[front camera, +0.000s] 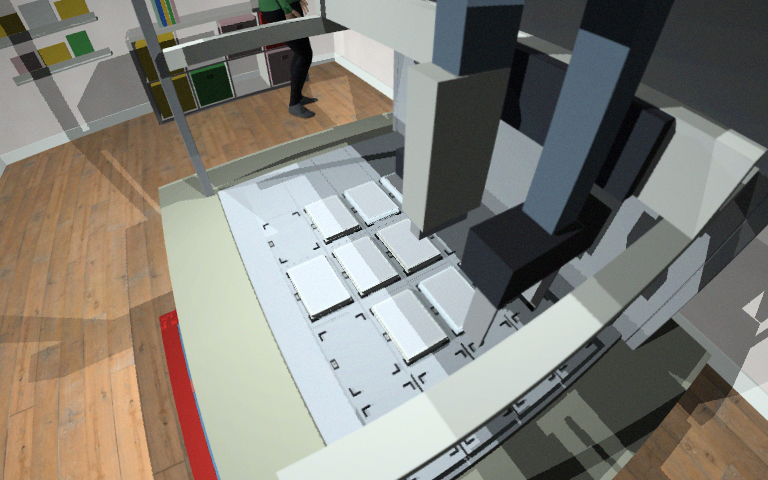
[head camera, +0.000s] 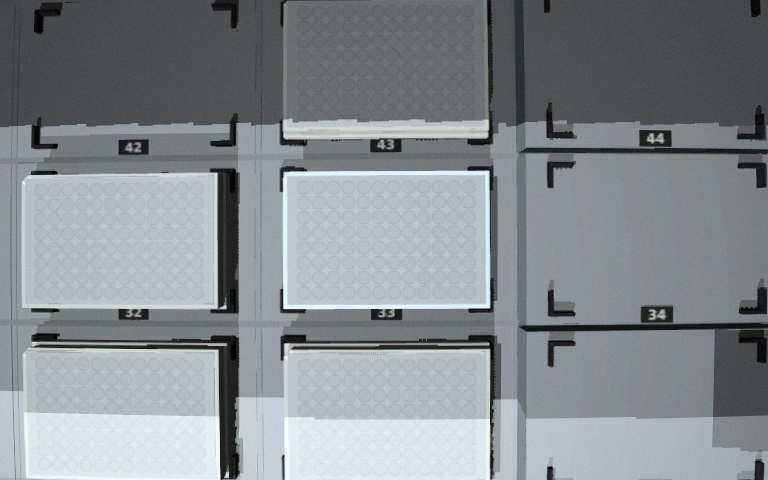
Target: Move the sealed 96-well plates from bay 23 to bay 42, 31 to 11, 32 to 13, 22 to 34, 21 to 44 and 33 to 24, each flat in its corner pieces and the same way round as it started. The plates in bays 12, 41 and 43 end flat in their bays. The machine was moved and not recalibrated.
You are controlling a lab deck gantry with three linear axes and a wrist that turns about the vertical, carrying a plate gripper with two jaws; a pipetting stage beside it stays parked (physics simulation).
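Seen in the pictures: gripper, fingertip midpoint: (front camera: pixel 500 318); robot's base, origin of the base link: (front camera: pixel 265 225).
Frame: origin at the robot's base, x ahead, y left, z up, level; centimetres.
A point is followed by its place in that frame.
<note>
My gripper (front camera: pixel 505 325) @(y 21.2, x 52.2, z 15.6 cm) is open and empty, high over the deck, its two thin jaws apart below the dark block. The white plates in bays 33 (front camera: pixel 446 294) @(y 24.5, x 38.1, z 1.4 cm) (head camera: pixel 386 240) @(y 25.7, x 39.3, z 1.4 cm), 32 (front camera: pixel 408 244) @(y 25.2, x 23.5, z 1.4 cm) (head camera: pixel 120 240) @(y 25.7, x 23.1, z 1.4 cm), 23 (front camera: pixel 408 325) @(y 14.5, x 40.0, z 1.4 cm) (head camera: pixel 386 413) @(y 15.3, x 39.3, z 1.4 cm) and 22 (front camera: pixel 366 264) @(y 14.9, x 23.8, z 1.4 cm) (head camera: pixel 121 413) @(y 15.1, x 23.1, z 1.4 cm) lie in their bays. The plate in bay 43 (head camera: pixel 386 67) @(y 36.2, x 39.2, z 1.4 cm) lies in shade. In the front view lie the plates in bays 21 (front camera: pixel 332 217) @(y 14.7, x 7.6, z 1.4 cm), 31 (front camera: pixel 370 202) @(y 24.8, x 7.5, z 1.4 cm), 12 (front camera: pixel 320 286) @(y 4.4, x 24.1, z 1.4 cm) and 41 (front camera: pixel 391 185) @(y 32.6, x 4.5, z 1.4 cm), the last partly hidden. Bays 42, 44, 34, 24, 11 and 13 hold no plate.
The parked pipetting stage (front camera: pixel 453 152) hangs beside the gripper and hides part of the back bays. A pale gantry beam (front camera: pixel 453 401) @(y 0.7, x 61.9, z 40.0 cm) crosses the front. Black corner pieces mark the bays. Neighbouring plates stand close around bay 33. A person (front camera: pixel 300 67) stands behind the deck.
</note>
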